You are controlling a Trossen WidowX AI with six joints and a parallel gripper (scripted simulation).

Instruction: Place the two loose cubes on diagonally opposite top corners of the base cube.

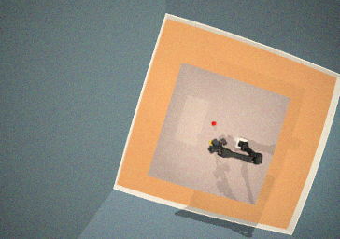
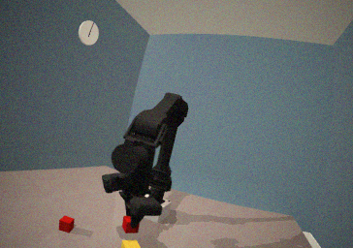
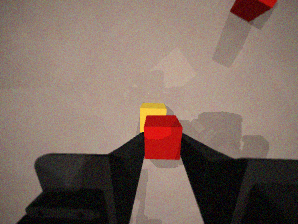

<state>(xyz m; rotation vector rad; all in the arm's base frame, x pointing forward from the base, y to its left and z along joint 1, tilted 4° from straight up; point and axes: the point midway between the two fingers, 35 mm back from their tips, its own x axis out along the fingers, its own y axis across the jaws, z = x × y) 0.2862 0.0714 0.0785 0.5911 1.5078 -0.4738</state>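
The yellow base cube is 8 cm below my gripper tip and 1 cm to the left of it.
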